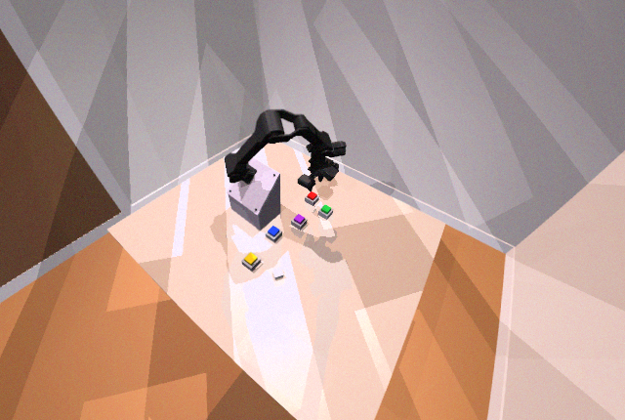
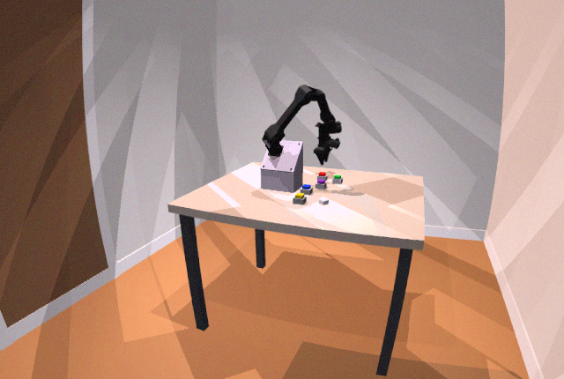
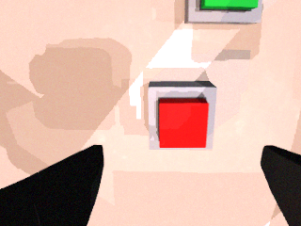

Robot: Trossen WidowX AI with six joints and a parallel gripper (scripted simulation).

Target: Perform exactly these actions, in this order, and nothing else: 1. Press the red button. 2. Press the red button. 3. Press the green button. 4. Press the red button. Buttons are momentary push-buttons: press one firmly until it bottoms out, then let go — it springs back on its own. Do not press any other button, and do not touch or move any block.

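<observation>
Right now the red button is 6 cm below my gripper tip, 1 cm to the right of it and 1 cm behind it. Also, from my gripper tip: purple button (14 cm to the right, 6 cm below, 4 cm ahead); blue button (25 cm to the right, 6 cm below); green button (9 cm ahead, 6 cm below, 3 cm to the right).
</observation>
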